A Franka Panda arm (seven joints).
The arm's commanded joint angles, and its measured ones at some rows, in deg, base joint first. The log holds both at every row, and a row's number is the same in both.
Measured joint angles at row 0: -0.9 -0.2 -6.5 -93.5 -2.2 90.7 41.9
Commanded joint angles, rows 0 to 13: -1.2 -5.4 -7.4 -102.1 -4.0 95.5 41.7; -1.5 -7.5 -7.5 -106.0 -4.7 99.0 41.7; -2.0 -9.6 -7.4 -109.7 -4.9 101.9 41.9; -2.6 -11.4 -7.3 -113.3 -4.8 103.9 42.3; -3.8 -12.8 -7.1 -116.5 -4.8 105.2 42.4; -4.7 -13.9 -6.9 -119.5 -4.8 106.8 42.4; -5.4 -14.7 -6.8 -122.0 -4.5 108.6 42.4; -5.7 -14.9 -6.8 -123.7 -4.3 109.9 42.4; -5.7 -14.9 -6.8 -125.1 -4.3 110.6 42.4; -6.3 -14.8 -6.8 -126.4 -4.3 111.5 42.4; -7.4 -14.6 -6.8 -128.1 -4.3 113.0 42.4; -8.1 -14.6 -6.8 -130.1 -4.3 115.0 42.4; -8.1 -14.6 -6.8 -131.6 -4.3 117.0 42.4; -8.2 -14.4 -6.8 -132.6 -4.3 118.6 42.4
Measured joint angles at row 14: -6.6 -13.5 -7.8 -127.8 -4.0 113.3 41.9
